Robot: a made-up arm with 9 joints. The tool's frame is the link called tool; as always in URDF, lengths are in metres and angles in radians.
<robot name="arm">
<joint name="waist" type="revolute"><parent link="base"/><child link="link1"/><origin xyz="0.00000 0.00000 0.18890" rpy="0.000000 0.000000 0.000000"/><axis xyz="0 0 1"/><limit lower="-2.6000" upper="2.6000"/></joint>
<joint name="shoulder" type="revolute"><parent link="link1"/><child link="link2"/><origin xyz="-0.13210 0.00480 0.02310" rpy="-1.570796 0.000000 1.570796"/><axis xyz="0 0 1"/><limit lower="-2.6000" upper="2.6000"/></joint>
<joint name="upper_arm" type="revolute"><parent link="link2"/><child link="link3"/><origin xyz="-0.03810 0.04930 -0.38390" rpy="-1.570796 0.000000 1.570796"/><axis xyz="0 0 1"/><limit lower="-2.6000" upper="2.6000"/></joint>
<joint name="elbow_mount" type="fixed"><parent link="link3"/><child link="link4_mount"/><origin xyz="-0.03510 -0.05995 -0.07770" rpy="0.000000 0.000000 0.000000"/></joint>
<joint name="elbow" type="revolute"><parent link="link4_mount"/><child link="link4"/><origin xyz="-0.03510 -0.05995 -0.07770" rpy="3.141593 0.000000 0.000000"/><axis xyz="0 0 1"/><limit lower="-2.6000" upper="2.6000"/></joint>
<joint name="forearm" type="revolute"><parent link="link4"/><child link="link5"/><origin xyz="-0.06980 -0.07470 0.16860" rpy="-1.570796 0.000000 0.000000"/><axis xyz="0 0 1"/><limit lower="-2.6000" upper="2.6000"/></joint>
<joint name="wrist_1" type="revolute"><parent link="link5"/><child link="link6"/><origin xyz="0.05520 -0.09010 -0.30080" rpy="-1.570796 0.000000 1.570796"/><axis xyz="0 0 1"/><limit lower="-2.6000" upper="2.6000"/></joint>
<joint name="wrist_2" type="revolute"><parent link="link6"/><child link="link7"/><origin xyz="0.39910 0.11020 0.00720" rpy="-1.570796 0.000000 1.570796"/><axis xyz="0 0 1"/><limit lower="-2.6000" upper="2.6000"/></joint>
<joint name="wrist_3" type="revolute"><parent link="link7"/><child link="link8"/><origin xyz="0.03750 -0.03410 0.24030" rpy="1.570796 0.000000 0.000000"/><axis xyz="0 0 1"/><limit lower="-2.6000" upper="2.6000"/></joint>
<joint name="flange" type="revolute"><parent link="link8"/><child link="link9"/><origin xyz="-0.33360 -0.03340 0.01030" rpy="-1.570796 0.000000 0.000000"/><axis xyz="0 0 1"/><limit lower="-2.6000" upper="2.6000"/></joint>
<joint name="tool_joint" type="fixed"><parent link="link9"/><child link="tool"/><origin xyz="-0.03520 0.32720 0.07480" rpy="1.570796 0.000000 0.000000"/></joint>
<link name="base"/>
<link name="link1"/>
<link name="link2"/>
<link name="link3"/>
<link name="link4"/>
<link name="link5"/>
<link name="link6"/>
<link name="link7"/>
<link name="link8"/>
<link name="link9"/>
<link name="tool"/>
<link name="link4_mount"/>
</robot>
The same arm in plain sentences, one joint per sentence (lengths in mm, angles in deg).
The arm has nine revolute joints in a row. What follows holds with every joint at zero, and every direction is one of the base frame's.
The first joint lies 188.9 mm along +z from the base frame's origin and turns about +z, from -148.97 to 148.97 deg.
The second joint lies 132.1 mm along -x and 4.8 mm along +y and 23.1 mm along +z from the first joint and turns about -x, from -148.97 to 148.97 deg.
The third joint lies 383.9 mm along +x and 38.1 mm along -y and 49.3 mm along -z from the second joint and turns about -y, from -148.97 to 148.97 deg.
The fourth joint lies 119.9 mm along -x and 155.4 mm along +y and 70.2 mm along +z from the third joint and turns about +y, from -148.97 to 148.97 deg.
The fifth joint lies 74.7 mm along +x and 168.6 mm along +y and 69.8 mm along +z from the fourth joint and turns about -x, from -148.97 to 148.97 deg.
The sixth joint lies 300.8 mm along +x and 90.1 mm along +y and 55.2 mm along -z from the fifth joint and turns about +z, from -148.97 to 148.97 deg.
The seventh joint lies 110.2 mm along +x and 399.1 mm along -y and 7.2 mm along +z from the sixth joint and turns about +y, from -148.97 to 148.97 deg.
The eighth joint lies 37.5 mm along +x and 240.3 mm along +y and 34.1 mm along +z from the seventh joint and turns about +z, from -148.97 to 148.97 deg.
The ninth joint lies 333.6 mm along -x and 33.4 mm along -y and 10.3 mm along +z from the eighth joint and turns about +y, from -148.97 to 148.97 deg.
The tool frame, which is the frame that the pose is given for, lies 35.2 mm along -x and 74.8 mm along +y and 327.2 mm along -z from the ninth joint; its axes are the base frame's turned by roll 0.00, pitch 0.00 and yaw 0.00 deg (as in URDF: about the fixed x, then y, then z).

